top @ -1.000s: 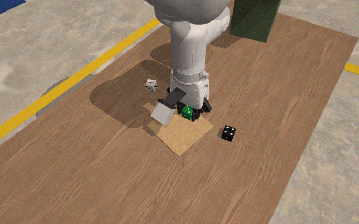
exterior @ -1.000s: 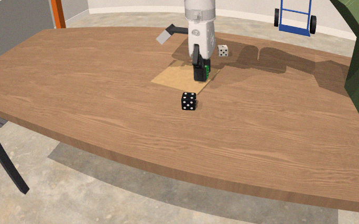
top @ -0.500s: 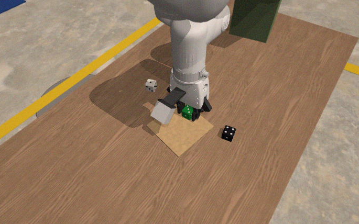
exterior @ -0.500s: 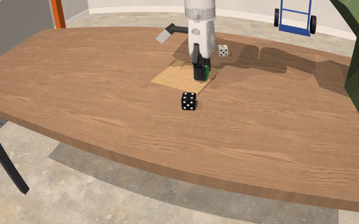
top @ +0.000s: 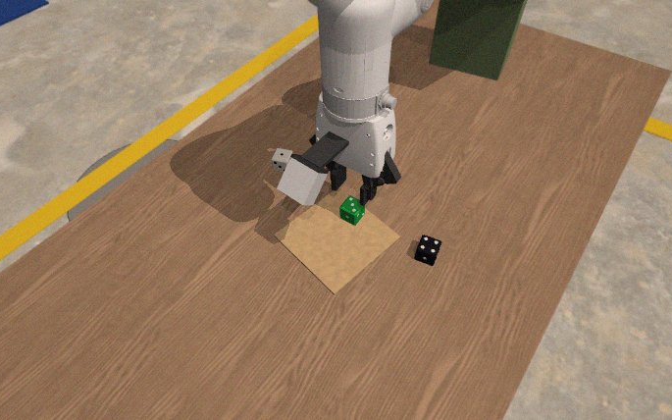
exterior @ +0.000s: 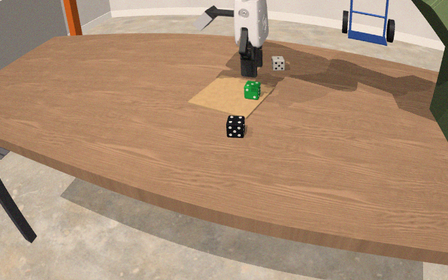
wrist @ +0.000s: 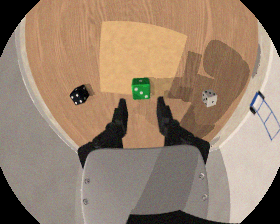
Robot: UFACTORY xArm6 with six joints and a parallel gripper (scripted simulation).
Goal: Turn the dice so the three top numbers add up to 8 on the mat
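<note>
Right now my hand is 170 mm to the left of the white die and 70 mm above it. Also, from my hand: tan mat: 80 mm below, 40 mm ahead, 10 mm to the left; green die: 70 mm below; black die: 130 mm to the left, 70 mm below, 30 mm behind.
</note>
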